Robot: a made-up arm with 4 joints.
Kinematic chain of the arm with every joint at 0, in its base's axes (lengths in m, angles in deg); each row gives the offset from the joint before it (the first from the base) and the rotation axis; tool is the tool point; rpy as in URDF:
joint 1: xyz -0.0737 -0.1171 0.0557 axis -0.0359 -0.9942 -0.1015
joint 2: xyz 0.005 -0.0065 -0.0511 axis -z
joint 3: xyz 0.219 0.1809 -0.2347 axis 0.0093 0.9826 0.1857
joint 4: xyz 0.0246 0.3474 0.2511 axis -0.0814 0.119 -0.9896
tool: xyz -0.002 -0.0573 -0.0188 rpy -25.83 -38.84 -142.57
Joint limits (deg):
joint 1: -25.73..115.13
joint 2: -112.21..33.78
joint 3: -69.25..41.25
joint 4: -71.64..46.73
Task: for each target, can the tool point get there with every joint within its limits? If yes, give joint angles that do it. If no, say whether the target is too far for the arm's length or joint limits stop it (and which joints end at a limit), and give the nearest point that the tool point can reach.
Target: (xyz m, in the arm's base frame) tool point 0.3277 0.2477 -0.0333
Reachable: yes | joints -4.99 18.48 0.02 -26.95
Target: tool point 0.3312 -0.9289 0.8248
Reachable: no: too far | nearest point 0.2104 0.0217 0.6176 | short by 0.980 m
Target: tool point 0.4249 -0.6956 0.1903
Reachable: no: joint limits stop it (at a limit: joint 1, joint 2, joint 3, joint 4) | nearest point 0.2737 -0.2826 -0.3325 | short by 0.683 m
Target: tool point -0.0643 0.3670 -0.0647
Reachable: yes | joints 15.67 -15.16 -51.67 12.10
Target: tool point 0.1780 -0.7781 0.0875
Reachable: no: joint limits stop it (at a limit: joint 1, joint 2, joint 3, joint 4) | nearest point 0.2737 -0.2826 -0.3325 | short by 0.657 m
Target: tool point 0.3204 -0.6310 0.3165
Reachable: no: joint limits stop it (at a limit: joint 2, joint 3) | nearest point 0.4001 0.0309 0.4264 | short by 0.676 m
